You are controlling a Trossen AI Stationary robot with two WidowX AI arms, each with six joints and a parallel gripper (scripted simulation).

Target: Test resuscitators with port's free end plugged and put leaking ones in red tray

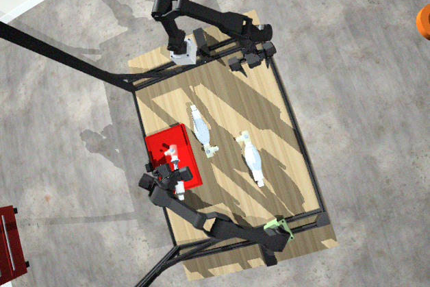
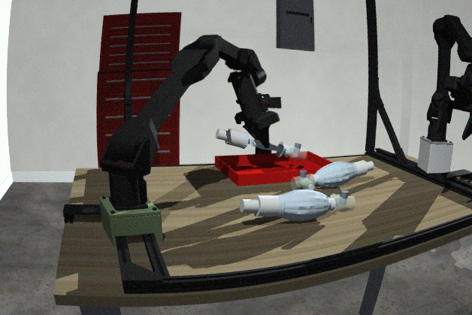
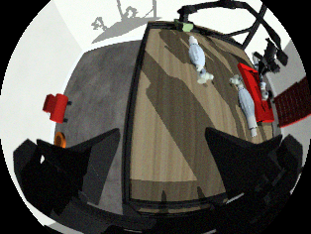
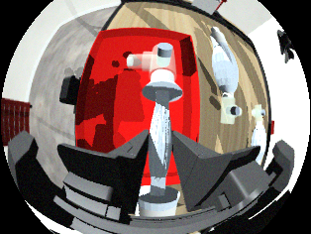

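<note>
The red tray is 10 cm below my right hand, 7 cm to the left of it and 2 cm behind it.
</note>
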